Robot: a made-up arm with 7 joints.
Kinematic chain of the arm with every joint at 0, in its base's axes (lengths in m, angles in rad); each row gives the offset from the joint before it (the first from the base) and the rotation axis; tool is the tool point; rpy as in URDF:
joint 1: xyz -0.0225 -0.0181 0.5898 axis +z
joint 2: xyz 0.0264 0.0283 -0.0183 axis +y
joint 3: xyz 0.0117 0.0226 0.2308 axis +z
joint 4: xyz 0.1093 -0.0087 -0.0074 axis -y
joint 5: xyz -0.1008 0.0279 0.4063 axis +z
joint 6: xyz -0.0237 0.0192 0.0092 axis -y
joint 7: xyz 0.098 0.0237 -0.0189 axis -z
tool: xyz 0.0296 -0.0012 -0.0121 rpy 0 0 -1.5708
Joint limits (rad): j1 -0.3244..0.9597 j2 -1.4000..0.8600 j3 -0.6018..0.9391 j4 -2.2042..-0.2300 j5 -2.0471..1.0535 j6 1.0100..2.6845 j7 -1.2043..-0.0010
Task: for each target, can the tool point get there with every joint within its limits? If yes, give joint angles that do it. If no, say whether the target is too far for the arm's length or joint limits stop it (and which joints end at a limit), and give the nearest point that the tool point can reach.
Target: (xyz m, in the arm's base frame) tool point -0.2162 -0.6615 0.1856
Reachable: no: joint limits stop it (at a limit: joint 1, joint 2, joint 3, joint 4, joint 6) | nearest point 0.1550 -0.4122 0.2329 | short by 0.450 m
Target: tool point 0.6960 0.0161 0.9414
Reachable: yes | joints -0.1927 0.6339 0.3070 -0.4948 -1.1982 1.4088 -1.0757
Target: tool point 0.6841 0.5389 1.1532
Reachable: no: too far | nearest point 0.5477 0.4314 1.0368 | short by 0.209 m
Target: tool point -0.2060 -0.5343 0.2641
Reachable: no: joint limits stop it (at a limit: joint 1, joint 2, joint 3, joint 4, joint 6) | nearest point 0.1480 -0.3986 0.2320 | short by 0.380 m
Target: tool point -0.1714 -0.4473 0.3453
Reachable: no: joint limits stop it (at a limit: joint 1, joint 2, joint 3, joint 4, joint 6, joint 7) | nearest point 0.1460 -0.3900 0.2345 | short by 0.341 m
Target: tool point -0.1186 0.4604 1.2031
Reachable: yes | joints -0.1251 -1.1085 0.5989 -1.3799 -0.1779 1.8425 -0.2953
